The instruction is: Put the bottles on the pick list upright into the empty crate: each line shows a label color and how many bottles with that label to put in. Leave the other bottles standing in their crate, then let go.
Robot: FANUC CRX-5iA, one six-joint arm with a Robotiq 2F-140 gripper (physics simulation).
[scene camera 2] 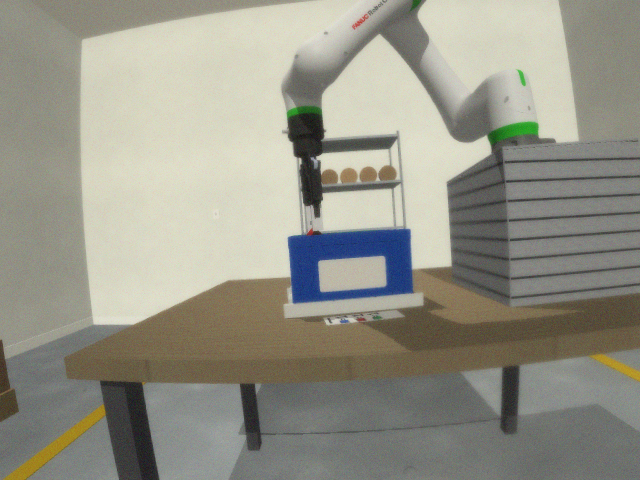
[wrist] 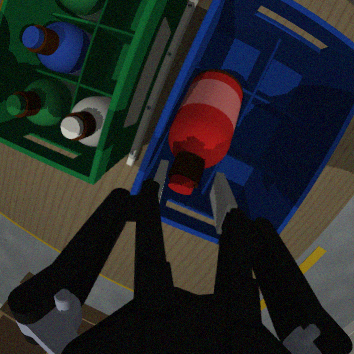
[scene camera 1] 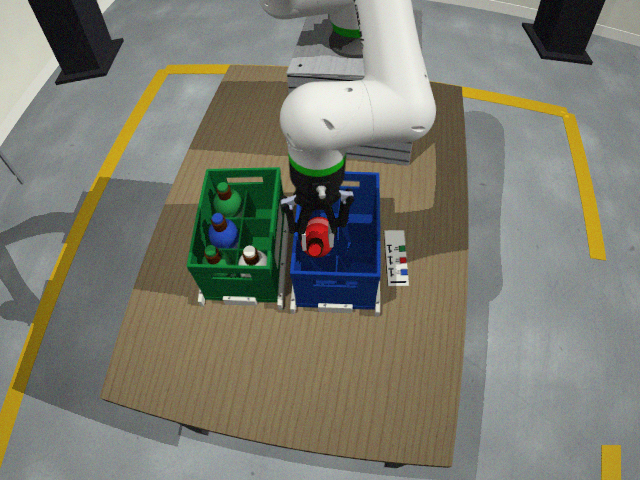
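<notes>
The pick list shows one green, one red and one blue. A red bottle leans in the blue crate, its cap toward the front end. My gripper is open, its fingers on either side of the red bottle's upper part, with no grip on it. In the green crate stand a back green bottle, a blue bottle, a front green bottle and a white bottle.
Both crates have dividers and stand side by side on the wooden table, held by white strips at their bases. The arm's grey ribbed pedestal is behind them. A shelf rack stands in the background.
</notes>
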